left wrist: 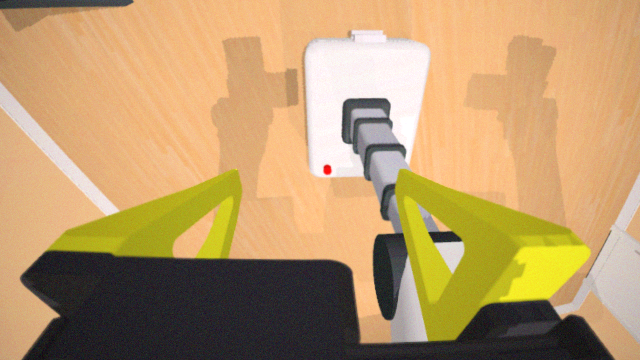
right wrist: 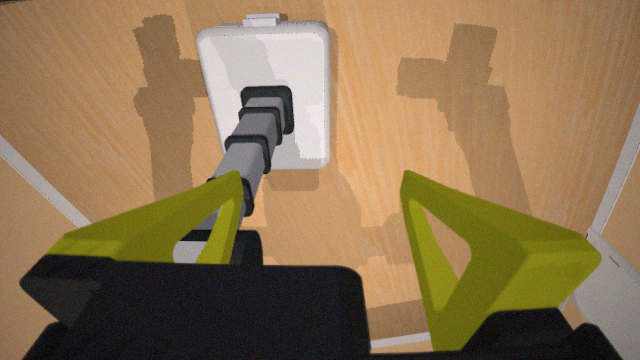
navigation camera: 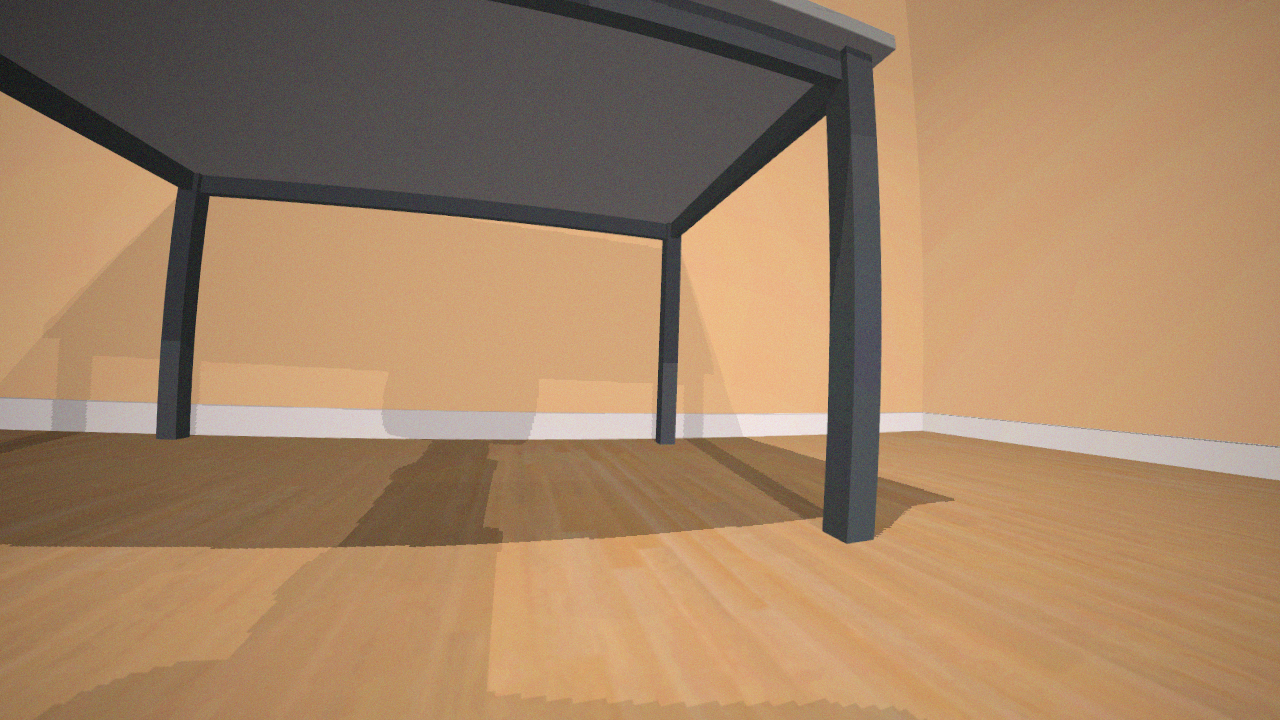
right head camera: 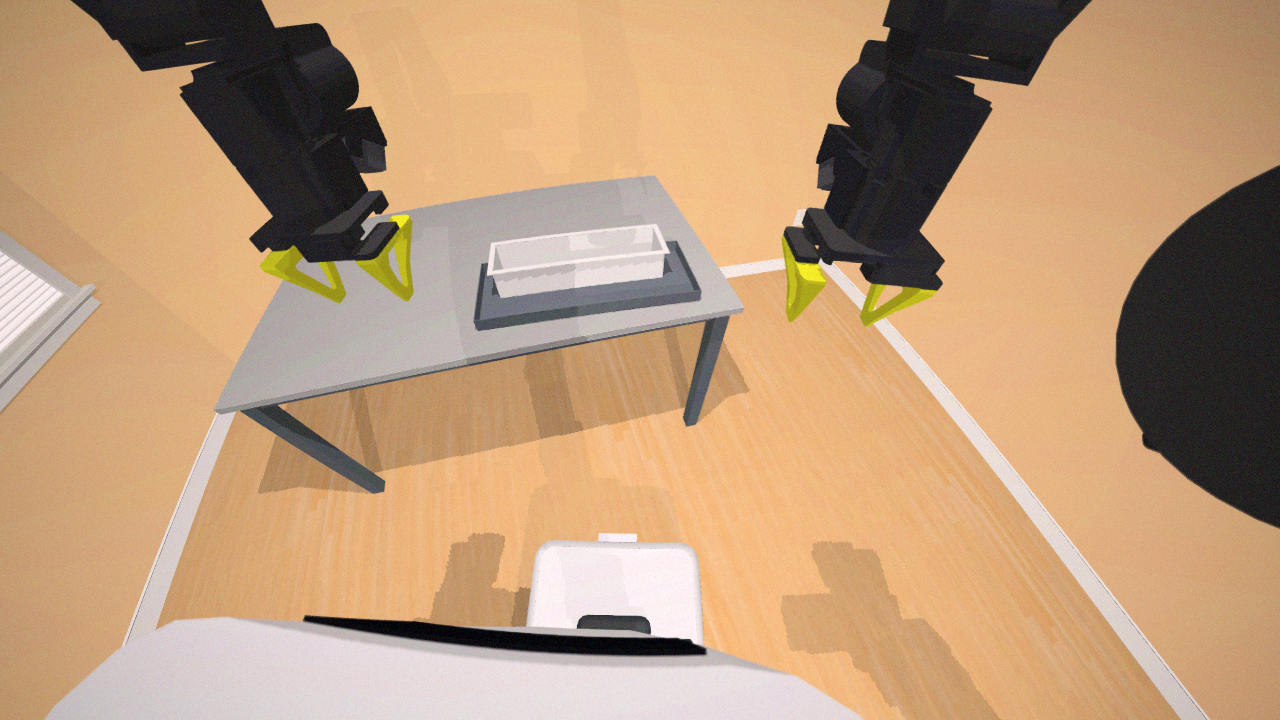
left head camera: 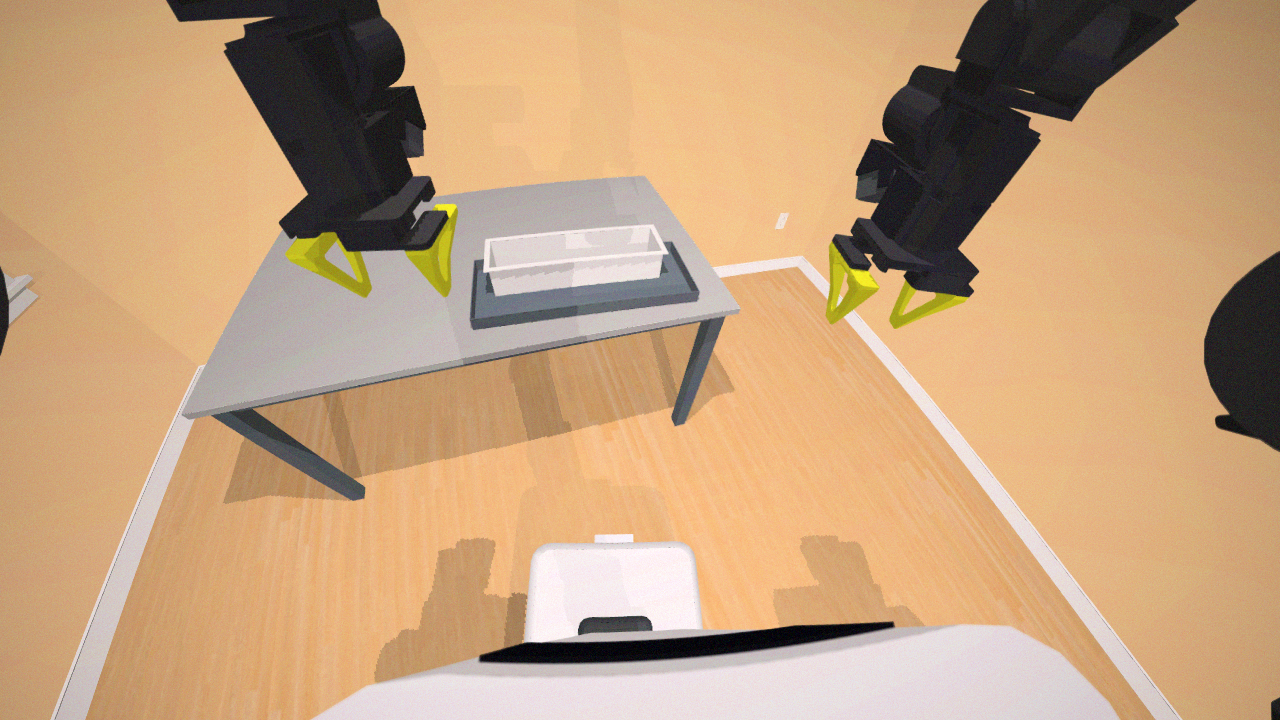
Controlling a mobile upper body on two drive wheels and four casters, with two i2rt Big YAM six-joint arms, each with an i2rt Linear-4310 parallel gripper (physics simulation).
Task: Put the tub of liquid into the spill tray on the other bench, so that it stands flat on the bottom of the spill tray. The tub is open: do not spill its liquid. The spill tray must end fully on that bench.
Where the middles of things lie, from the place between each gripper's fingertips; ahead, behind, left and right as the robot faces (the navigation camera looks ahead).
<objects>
The white bin [left head camera: 526, 263] lies 650 mm ahead of my left hand, 430 mm below it and 100 mm to the right of it.
The white bin is 660 mm ahead of my right hand, 420 mm below it and 370 mm to the left of it.
</objects>
